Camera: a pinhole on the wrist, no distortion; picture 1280 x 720 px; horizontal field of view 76.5 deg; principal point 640.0 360.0 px. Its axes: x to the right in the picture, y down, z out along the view. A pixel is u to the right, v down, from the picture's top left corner.
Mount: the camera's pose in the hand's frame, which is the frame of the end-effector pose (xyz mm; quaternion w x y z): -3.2 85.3 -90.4 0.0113 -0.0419 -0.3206 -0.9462
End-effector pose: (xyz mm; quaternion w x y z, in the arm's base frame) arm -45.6 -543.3 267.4 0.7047 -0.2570 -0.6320 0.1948
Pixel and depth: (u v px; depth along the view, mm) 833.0 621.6 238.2
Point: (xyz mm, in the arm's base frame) -190.0 -415.0 144.0
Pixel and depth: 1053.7 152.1 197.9
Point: -88.5 -398.1 47.9
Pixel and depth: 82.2 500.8 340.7
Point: -193.9 -173.1 335.8
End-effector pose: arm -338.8 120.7 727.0 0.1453 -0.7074 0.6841 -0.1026
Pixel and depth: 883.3 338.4 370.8
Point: -570.8 214.7 427.9
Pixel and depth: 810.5 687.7 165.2
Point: -435.7 145.8 603.9
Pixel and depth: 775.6 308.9 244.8
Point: -537.7 148.6 551.9
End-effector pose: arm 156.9 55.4 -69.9 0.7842 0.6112 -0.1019 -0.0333
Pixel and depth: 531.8 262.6 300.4
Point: 166.3 3.6 251.1
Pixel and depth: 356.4 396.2 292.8
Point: 228.2 -36.1 220.6
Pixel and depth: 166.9 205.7 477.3
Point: 379.9 -84.6 445.0
